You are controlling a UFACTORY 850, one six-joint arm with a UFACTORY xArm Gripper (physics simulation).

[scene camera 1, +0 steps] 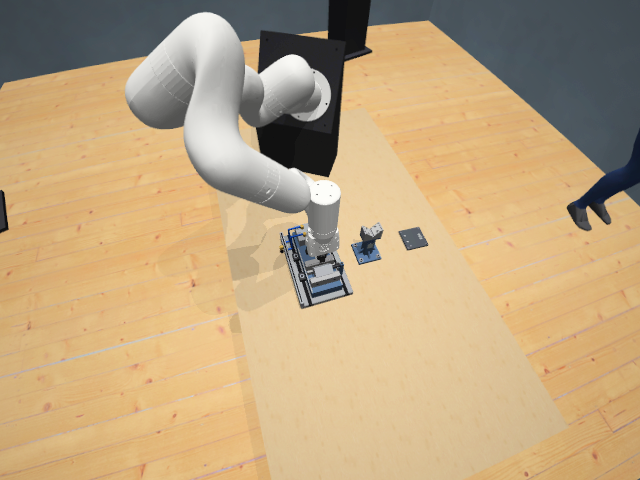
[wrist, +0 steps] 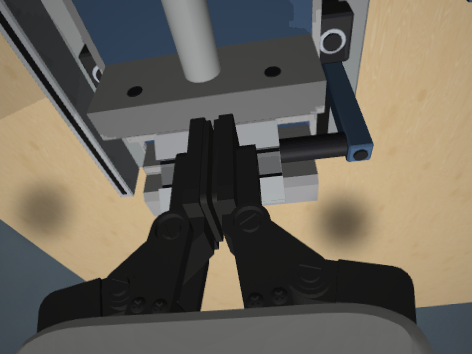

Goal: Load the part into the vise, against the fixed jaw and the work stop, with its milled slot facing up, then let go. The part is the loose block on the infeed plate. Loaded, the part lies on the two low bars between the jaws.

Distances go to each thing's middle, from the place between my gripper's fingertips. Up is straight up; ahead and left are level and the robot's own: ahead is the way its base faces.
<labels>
Now: the part point(wrist: 264, 135) 3 cm ahead of my hand, 2 cm to the right of it and 1 cm below it. Also, from my hand: work stop point(wrist: 353, 135) (4 cm ahead, 4 cm to the left, 5 cm below).
</labels>
